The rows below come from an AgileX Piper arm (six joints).
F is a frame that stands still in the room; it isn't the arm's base.
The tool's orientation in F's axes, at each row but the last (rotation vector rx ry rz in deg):
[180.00, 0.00, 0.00]
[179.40, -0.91, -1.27]
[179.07, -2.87, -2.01]
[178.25, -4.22, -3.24]
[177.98, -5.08, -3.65]
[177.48, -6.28, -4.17]
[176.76, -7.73, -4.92]
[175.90, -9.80, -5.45]
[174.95, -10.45, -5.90]
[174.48, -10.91, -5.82]
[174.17, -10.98, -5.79]
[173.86, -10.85, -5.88]
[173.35, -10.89, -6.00]
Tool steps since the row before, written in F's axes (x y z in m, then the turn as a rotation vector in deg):
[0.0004, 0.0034, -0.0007, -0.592, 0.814, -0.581]
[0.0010, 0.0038, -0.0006, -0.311, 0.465, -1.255]
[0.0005, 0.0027, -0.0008, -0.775, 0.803, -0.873]
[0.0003, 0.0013, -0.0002, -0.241, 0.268, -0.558]
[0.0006, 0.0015, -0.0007, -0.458, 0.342, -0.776]
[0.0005, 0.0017, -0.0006, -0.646, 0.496, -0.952]
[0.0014, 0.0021, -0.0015, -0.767, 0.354, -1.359]
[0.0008, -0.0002, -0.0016, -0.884, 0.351, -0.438]
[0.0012, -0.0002, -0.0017, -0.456, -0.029, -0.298]
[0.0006, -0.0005, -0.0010, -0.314, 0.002, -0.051]
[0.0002, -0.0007, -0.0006, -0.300, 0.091, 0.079]
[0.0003, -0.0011, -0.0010, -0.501, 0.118, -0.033]
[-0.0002, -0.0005, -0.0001, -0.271, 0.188, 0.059]
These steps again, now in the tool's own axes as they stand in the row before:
[0.0004, -0.0034, 0.0007, -0.592, -0.814, 0.581]
[0.0010, -0.0038, 0.0005, -0.298, -0.475, 1.254]
[0.0004, -0.0027, 0.0007, -0.781, -0.792, 0.878]
[0.0002, -0.0013, 0.0002, -0.234, -0.273, 0.559]
[0.0005, -0.0016, 0.0006, -0.446, -0.342, 0.783]
[0.0004, -0.0018, 0.0005, -0.636, -0.490, 0.962]
[0.0013, -0.0023, 0.0013, -0.722, -0.361, 1.382]
[0.0009, 0.0000, 0.0016, -0.891, -0.282, 0.472]
[0.0013, -0.0001, 0.0016, -0.430, 0.056, 0.331]
[0.0007, 0.0003, 0.0010, -0.308, 0.031, 0.073]
[0.0003, 0.0006, 0.0006, -0.313, -0.046, -0.065]
[0.0005, 0.0009, 0.0011, -0.509, -0.060, 0.058]
[-0.0001, 0.0005, 0.0002, -0.296, -0.146, -0.058]

